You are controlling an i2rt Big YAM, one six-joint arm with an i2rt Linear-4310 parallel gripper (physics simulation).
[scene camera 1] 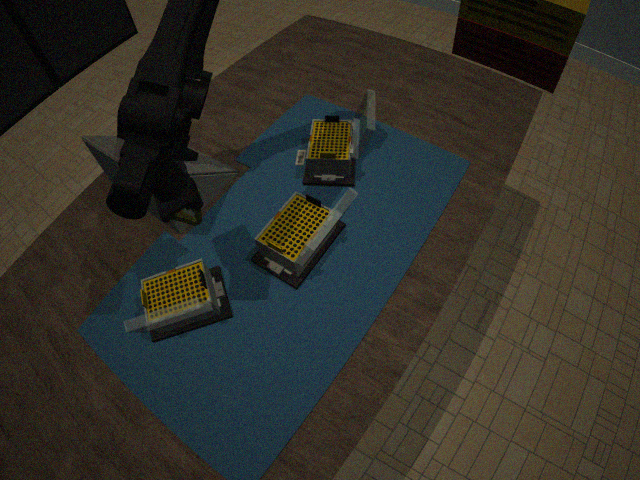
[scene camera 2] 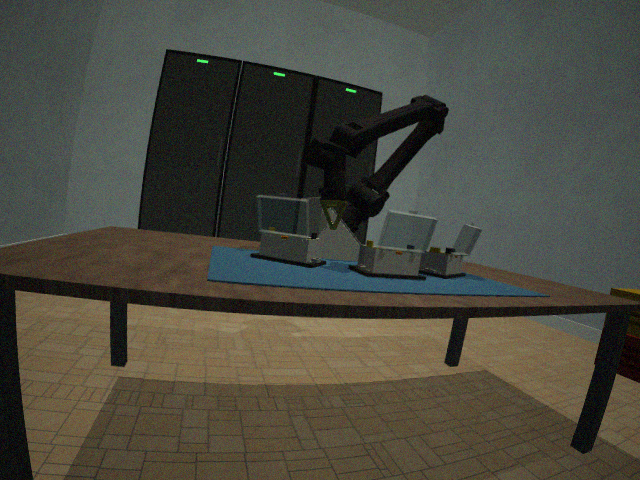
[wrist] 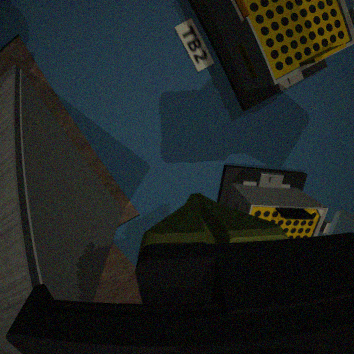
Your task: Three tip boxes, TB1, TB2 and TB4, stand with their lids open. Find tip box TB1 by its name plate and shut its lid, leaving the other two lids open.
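Where they show: gripper, fingertip midpoint: (scene camera 1: 198,223) (scene camera 2: 333,229) (wrist: 195,201); arm's base, origin of the base link: (scene camera 2: 338,228).
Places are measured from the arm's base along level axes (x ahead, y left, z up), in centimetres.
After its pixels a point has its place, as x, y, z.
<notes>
TB1 is the tip box (scene camera 1: 175,291) (scene camera 2: 286,246) @[26.8, -22.5, -4.7] (wrist: 285,200) @[26.6, -15.8, -3.5] at the near left in scene camera 1. Its clear lid (scene camera 1: 135,324) @[27.1, -28.9, 5.9] (scene camera 2: 282,214) @[29.4, -24.9, 2.4] stands open; its name plate does not show. TB2 is the middle box (scene camera 1: 294,227) @[33.1, 0.4, -2.7] (scene camera 2: 390,260) (wrist: 300,35) @[32.5, -3.0, -2.7], its name plate (wrist: 194,45) @[26.4, 0.7, -8.2] readable in the wrist view, its lid (scene camera 1: 345,203) @[41.5, 3.7, 5.9] (scene camera 2: 408,229) @[40.9, -0.1, 2.7] open. The third box, TB4 (scene camera 1: 330,142) (scene camera 2: 442,263) @[32.1, 17.9, -4.8], has its lid (scene camera 1: 370,109) @[34.0, 25.2, 6.0] (scene camera 2: 467,238) @[35.0, 22.8, 2.6] open. My gripper (scene camera 1: 187,215) @[19.4, -9.0, 0.1] (scene camera 2: 333,226) @[19.4, -9.0, 0.1] (wrist: 195,201) @[19.4, -9.0, 0.1] is shut and empty, raised beside TB1 on the arm-base side, apart from the boxes.
The blue mat (scene camera 1: 330,330) @[47.1, -10.3, -8.4] (scene camera 2: 289,273) @[40.6, -24.6, -8.4] lies on the brown table (scene camera 1: 413,72) @[27.7, 63.0, -8.7] (scene camera 2: 129,253) @[32.9, -56.2, -8.7]. A grey wedge-shaped base (scene camera 1: 103,149) @[-4.6, -9.6, 8.8] (scene camera 2: 338,245) @[10.8, -3.6, -4.5] (wrist: 65,200) @[10.9, -4.5, -1.5] stands beside the mat under the arm. Dark cabinets (scene camera 2: 191,144) stand behind the table.
</notes>
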